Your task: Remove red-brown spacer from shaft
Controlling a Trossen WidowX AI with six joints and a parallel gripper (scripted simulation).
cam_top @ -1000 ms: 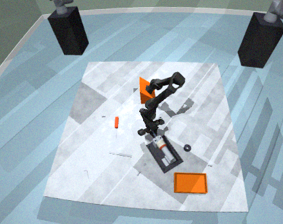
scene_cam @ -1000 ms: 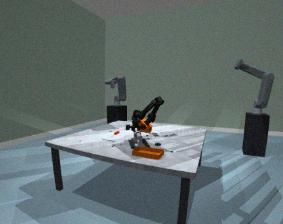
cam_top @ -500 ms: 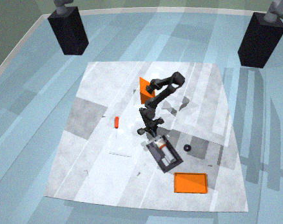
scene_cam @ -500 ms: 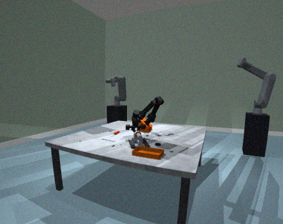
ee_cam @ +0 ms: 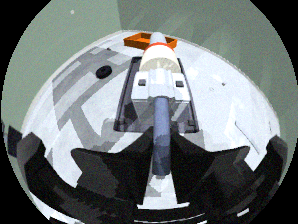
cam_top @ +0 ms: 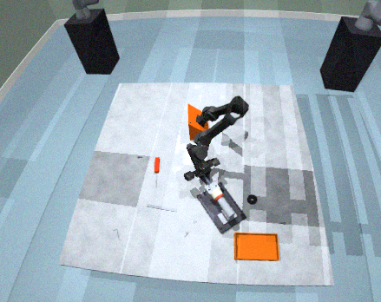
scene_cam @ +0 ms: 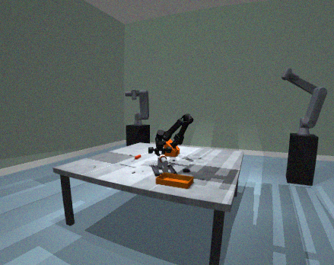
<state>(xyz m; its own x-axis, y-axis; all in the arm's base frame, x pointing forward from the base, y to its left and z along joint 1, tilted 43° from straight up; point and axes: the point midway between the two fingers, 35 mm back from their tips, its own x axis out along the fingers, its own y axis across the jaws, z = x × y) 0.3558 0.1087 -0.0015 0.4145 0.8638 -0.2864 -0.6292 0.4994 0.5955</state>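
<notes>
My gripper tip is 4 cm short of the shaft, 3 cm to the right of it and 2 cm below it. Also, from my gripper tip: orange tray (27 cm ahead, 26 cm to the left, 5 cm below); red-brown spacer (8 cm ahead, 7 cm to the left, 2 cm above); black ring (23 cm to the left, 5 cm below, 4 cm ahead).
</notes>
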